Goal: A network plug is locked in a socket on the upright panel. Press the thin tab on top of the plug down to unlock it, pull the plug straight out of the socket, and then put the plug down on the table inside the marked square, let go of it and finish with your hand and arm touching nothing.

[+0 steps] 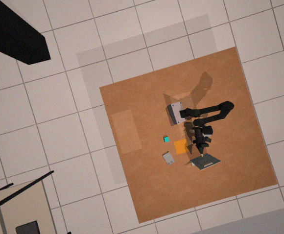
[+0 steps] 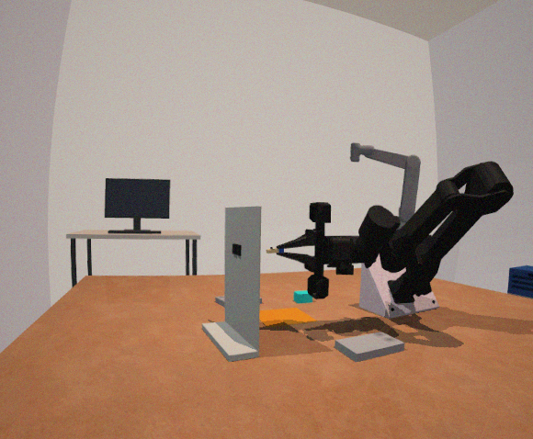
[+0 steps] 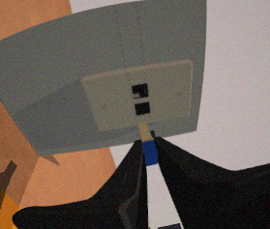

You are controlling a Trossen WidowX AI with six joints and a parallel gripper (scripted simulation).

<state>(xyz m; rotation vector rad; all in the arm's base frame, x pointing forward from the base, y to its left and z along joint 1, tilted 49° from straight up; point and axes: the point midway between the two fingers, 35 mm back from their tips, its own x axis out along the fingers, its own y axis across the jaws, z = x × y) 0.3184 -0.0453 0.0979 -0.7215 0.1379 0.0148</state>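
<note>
Right now the orange marked square is 17 cm below my gripper tip, 11 cm to the right of it and 6 cm behind it. From my gripper tip the other things lie so: cyan cube: 22 cm to the right, 16 cm below, 16 cm behind; then upright grey panel: 8 cm ahead, 6 cm below, 2 cm to the left; then network plug: right at my gripper tip.
</note>
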